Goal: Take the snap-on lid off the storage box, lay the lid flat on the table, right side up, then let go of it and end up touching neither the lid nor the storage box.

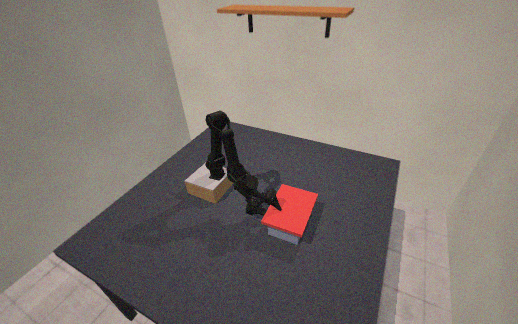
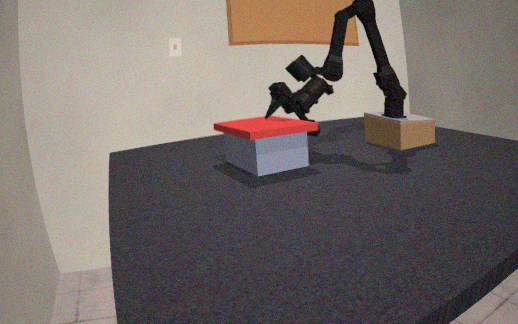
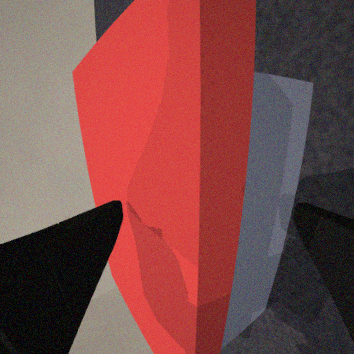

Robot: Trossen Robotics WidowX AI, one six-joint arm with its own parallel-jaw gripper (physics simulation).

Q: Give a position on a red lid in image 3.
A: At 164, 102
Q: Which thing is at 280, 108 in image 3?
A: A blue-grey storage box.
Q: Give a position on a red lid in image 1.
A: At 296, 204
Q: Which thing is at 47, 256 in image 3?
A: The gripper.
